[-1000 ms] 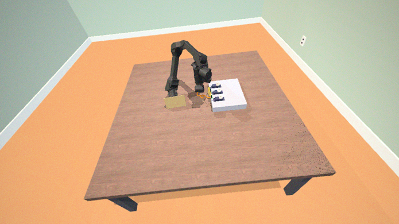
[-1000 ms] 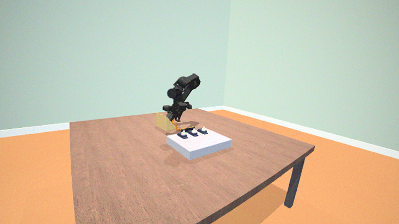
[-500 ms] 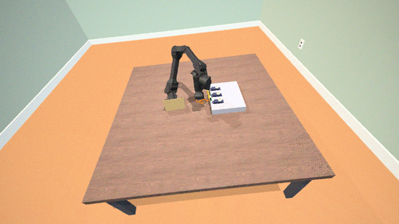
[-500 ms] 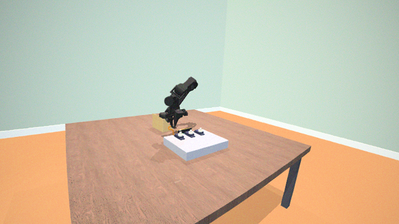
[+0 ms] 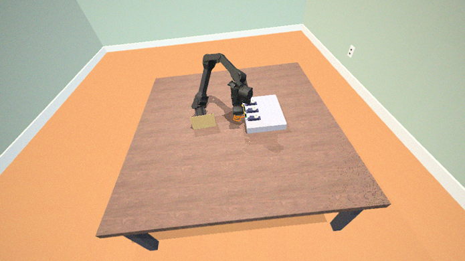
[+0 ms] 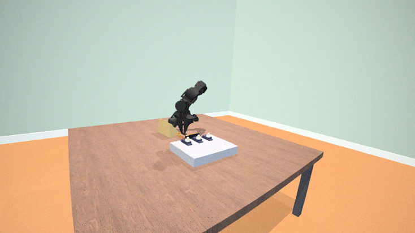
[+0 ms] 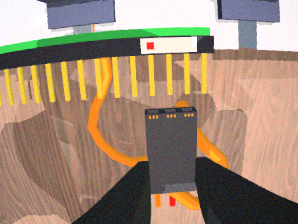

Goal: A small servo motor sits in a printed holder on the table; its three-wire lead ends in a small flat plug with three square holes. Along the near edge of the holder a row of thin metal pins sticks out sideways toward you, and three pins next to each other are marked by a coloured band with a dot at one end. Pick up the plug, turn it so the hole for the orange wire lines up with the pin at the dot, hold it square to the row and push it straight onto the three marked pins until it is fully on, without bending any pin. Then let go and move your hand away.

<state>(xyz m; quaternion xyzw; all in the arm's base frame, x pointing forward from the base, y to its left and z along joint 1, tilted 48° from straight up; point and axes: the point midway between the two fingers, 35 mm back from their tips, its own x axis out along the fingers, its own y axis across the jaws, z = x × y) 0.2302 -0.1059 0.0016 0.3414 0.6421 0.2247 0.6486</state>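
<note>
Right now my gripper tip is 5 cm short of the red dot. Also, from my gripper tip: holder 21 cm ahead, 5 cm below.
</note>
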